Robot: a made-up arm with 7 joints.
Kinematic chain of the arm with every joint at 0, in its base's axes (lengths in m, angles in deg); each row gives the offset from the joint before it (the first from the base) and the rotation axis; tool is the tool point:
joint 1: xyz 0 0 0.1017 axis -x
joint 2: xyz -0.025 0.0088 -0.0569 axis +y
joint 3: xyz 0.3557 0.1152 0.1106 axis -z
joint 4: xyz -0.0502 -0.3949 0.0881 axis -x
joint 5: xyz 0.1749 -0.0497 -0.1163 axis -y
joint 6: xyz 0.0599 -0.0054 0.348 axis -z
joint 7: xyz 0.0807 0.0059 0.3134 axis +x
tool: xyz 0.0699 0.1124 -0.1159
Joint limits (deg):
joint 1: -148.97..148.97
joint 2: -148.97..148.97
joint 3: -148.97..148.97
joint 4: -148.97..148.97
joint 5: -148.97..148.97
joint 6: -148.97..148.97
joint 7: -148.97..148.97
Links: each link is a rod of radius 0.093 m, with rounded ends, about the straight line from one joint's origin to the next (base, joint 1, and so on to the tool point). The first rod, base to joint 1, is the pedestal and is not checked.
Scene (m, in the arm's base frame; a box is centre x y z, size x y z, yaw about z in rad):
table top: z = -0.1
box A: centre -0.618 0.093 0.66 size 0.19 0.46 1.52 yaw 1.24
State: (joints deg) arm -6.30 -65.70 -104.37 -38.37 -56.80 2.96 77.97
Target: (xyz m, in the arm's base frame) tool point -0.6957 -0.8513 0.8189
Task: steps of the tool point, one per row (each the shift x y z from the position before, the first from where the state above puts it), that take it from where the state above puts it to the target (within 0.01 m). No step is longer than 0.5 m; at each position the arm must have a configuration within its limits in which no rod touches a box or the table.
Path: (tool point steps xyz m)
1: -0.0390 -0.3098 0.3750
2: -0.0569 -0.4496 0.2052
3: -0.0686 -0.4934 -0.0117
4: -0.1909 -0.3597 -0.1792
5: -0.2277 -0.2360 -0.3483

